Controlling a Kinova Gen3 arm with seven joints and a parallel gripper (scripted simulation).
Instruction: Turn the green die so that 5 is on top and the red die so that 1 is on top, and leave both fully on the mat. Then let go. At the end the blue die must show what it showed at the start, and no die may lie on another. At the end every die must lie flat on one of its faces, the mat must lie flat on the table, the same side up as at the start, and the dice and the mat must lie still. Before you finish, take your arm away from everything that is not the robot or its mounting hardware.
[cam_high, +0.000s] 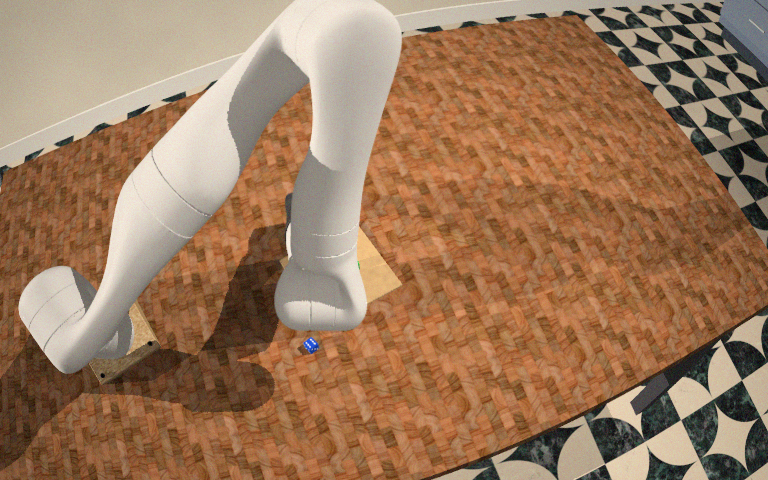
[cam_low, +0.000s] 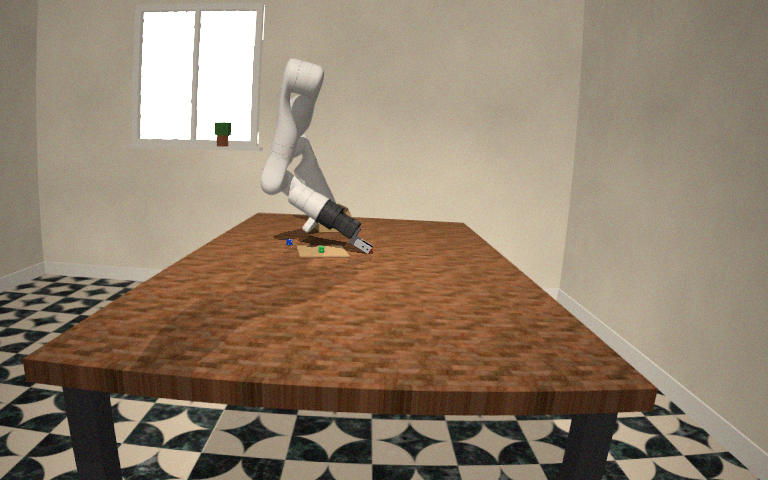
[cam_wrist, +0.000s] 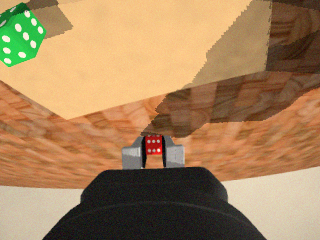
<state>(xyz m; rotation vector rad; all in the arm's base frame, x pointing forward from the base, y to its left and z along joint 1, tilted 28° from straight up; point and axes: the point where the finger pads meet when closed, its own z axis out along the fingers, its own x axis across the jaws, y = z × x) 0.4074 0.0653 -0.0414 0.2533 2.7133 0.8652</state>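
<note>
Right now the red die is 1 cm to the left of my hand and 1 cm below it. From my hand the other things lie so: tan mat (1 cm behind, 13 cm to the right, 2 cm below); green die (1 cm ahead, 13 cm to the right, 1 cm below); blue die (11 cm behind, 22 cm to the right, 1 cm below).
</note>
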